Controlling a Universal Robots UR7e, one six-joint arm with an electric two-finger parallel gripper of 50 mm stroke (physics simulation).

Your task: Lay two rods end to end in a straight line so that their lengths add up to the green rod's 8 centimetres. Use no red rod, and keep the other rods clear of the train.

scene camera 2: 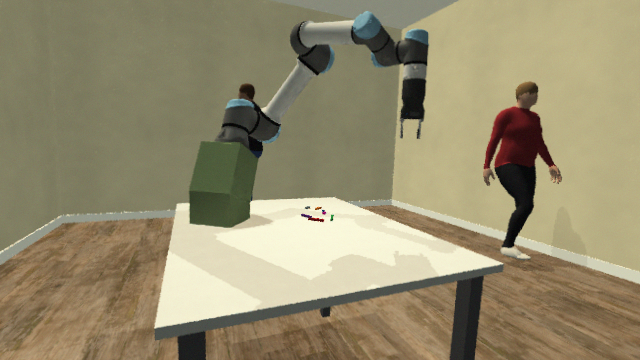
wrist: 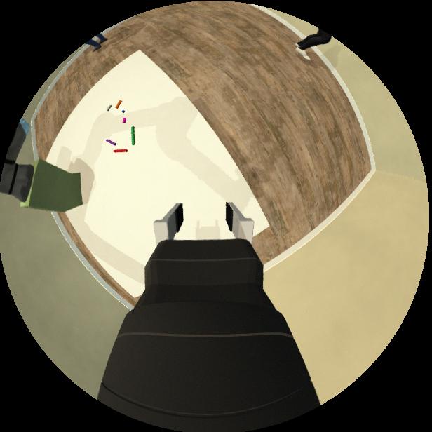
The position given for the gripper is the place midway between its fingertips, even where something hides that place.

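You'd find the gripper (scene camera 2: 409,138) visible there, and the wrist view shows the gripper (wrist: 204,211) too.
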